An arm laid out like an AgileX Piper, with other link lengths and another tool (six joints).
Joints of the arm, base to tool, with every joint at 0 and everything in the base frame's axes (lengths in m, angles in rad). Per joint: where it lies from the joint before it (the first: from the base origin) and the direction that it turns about. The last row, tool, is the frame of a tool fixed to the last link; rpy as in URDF.
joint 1: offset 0 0 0.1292 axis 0 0 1
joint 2: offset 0 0 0 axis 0 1 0
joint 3: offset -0.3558 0 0.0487 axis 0 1 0
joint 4: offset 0.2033 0 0.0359 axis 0.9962 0 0.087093
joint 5: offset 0 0 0 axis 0 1 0
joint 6: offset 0.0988 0 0.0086 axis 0.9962 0 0.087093
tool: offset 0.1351 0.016 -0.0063 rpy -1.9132 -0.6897 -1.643
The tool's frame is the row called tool.
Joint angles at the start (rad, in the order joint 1, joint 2, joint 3, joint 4, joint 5, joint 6):
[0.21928 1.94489 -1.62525 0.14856 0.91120 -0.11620]
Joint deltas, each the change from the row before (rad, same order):
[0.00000 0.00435 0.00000 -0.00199 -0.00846 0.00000]
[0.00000 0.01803 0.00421 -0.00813 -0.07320 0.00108]
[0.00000 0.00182 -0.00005 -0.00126 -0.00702 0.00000]
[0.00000 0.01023 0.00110 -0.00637 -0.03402 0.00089]
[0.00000 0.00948 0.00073 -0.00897 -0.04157 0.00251]
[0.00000 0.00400 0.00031 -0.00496 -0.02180 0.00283]
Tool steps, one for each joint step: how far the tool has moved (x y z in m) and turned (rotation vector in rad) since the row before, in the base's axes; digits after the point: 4 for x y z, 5 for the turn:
[0.0022 -0.0001 -0.0014 -0.00130 -0.00441 -0.00075]
[0.0162 0.0006 -0.0039 0.00119 -0.05107 -0.00904]
[0.0017 0.0000 -0.0003 -0.00030 -0.00538 -0.00061]
[0.0078 -0.0001 -0.0023 -0.00190 -0.02327 -0.00348]
[0.0094 -0.0003 -0.0011 -0.00188 -0.03198 -0.00474]
[0.0048 -0.0001 0.0000 -0.00019 -0.01757 -0.00350]

